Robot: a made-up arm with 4 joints.
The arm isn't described. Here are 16 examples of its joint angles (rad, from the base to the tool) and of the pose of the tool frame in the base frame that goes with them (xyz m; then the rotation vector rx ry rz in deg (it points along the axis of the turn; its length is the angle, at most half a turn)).
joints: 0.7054 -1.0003 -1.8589 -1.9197
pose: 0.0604 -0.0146 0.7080 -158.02 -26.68 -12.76
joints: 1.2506 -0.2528 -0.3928 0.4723
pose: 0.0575 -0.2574 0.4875 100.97 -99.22 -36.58
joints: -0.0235 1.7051 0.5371 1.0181
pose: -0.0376 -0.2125 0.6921 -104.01 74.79 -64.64
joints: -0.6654 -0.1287 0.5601 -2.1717
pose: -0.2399 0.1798 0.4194 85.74 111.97 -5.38
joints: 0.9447 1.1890 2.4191 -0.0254
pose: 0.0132 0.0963 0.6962 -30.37 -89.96 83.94
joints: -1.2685 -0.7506 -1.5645 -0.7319
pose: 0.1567 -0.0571 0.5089 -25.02 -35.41 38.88
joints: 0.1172 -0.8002 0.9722 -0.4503
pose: -0.0907 -0.1017 0.2024 69.46 0.94 -80.34
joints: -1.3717 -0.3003 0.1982 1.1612
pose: -0.0835 -0.0123 0.2938 -71.54 35.22 129.15
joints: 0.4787 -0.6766 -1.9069 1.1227
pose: -0.0949 -0.0317 0.3108 -19.51 46.11 94.82
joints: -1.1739 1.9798 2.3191 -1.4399
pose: 0.1008 -0.4084 0.3949 74.54 -80.85 -79.26
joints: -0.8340 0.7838 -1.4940 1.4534
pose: 0.0456 0.0463 0.4233 -45.20 -19.77 89.51
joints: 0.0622 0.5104 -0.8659 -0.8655
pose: 0.0221 0.1390 0.6176 163.12 57.44 1.33
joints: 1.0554 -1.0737 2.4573 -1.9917
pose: -0.3688 -0.2184 0.6502 -82.45 32.89 -114.84
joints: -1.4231 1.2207 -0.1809 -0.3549
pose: 0.1254 -0.1772 0.6756 -126.47 14.39 -13.43
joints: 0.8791 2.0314 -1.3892 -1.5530
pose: -0.2780 -0.0627 0.3394 9.97 105.54 49.18
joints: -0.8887 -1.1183 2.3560 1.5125
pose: 0.0158 -0.1509 0.5332 117.60 -62.37 -3.11
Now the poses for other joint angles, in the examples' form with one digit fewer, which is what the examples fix.
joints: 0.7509 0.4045 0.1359 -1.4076
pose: 0.058 0.003 0.234 67.0 27.8 -22.1
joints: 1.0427 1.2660 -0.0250 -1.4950
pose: 0.080 0.008 0.251 27.5 31.3 18.0
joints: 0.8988 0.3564 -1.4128 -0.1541
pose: 0.125 0.060 0.507 167.9 13.3 -50.4
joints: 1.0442 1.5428 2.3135 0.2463
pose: -0.096 0.151 0.622 -22.6 -87.0 125.0
